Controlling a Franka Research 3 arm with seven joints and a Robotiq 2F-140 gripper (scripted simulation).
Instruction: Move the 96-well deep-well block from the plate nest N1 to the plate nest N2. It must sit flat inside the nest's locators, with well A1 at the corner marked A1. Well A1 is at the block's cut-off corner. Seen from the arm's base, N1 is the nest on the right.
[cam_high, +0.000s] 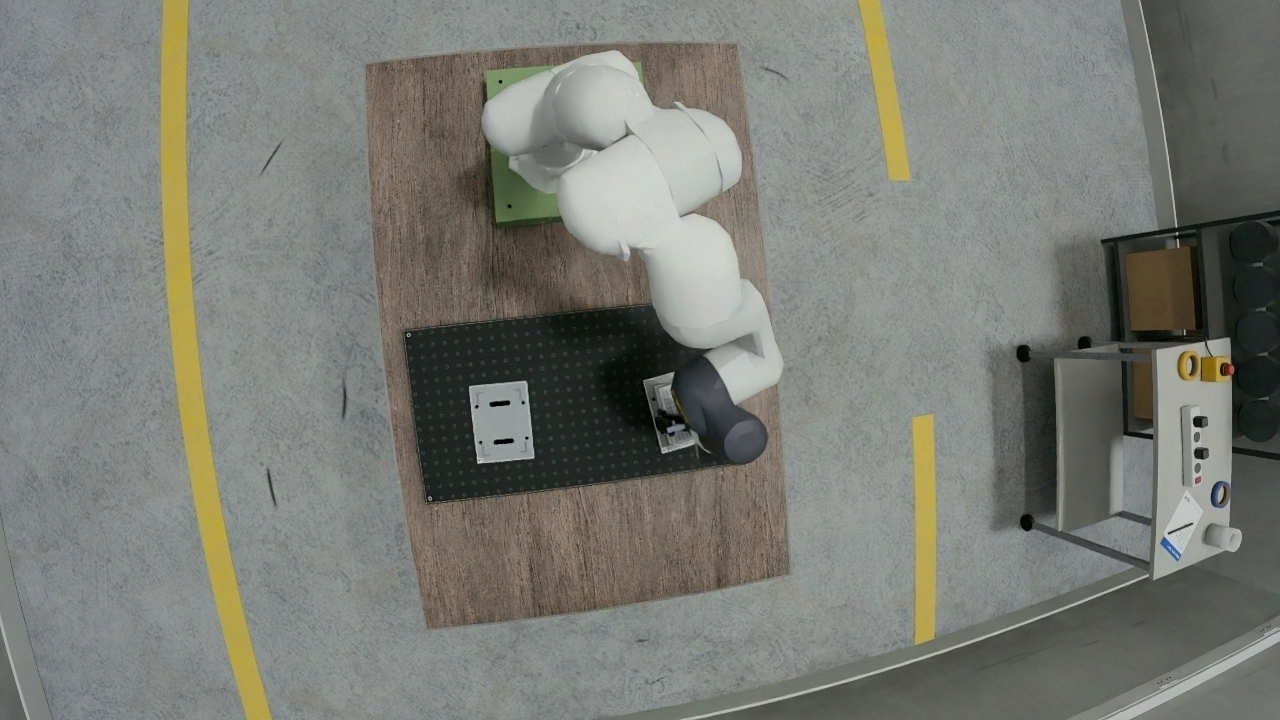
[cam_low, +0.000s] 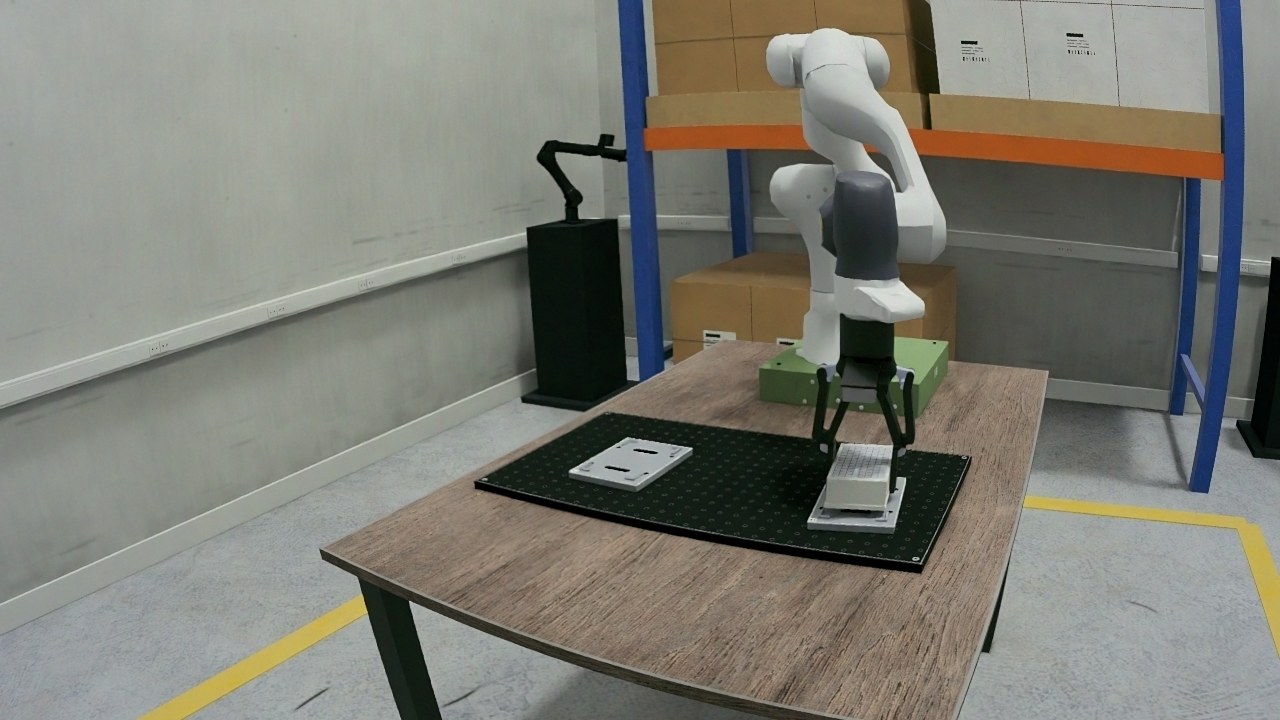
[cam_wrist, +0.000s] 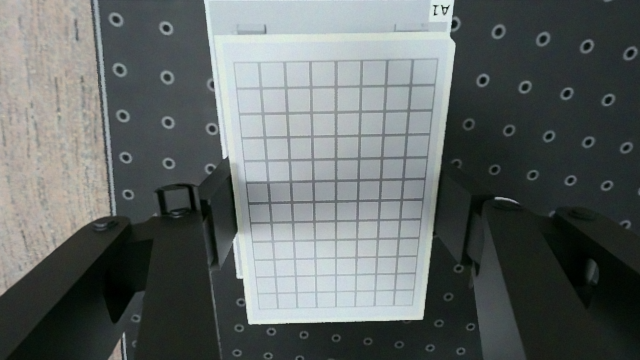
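Right now my hand is 10 mm above the white deep-well block. Round my hand: nest N1: 380 mm to the right, 50 mm below, 20 mm behind; then nest N2: 50 mm below.
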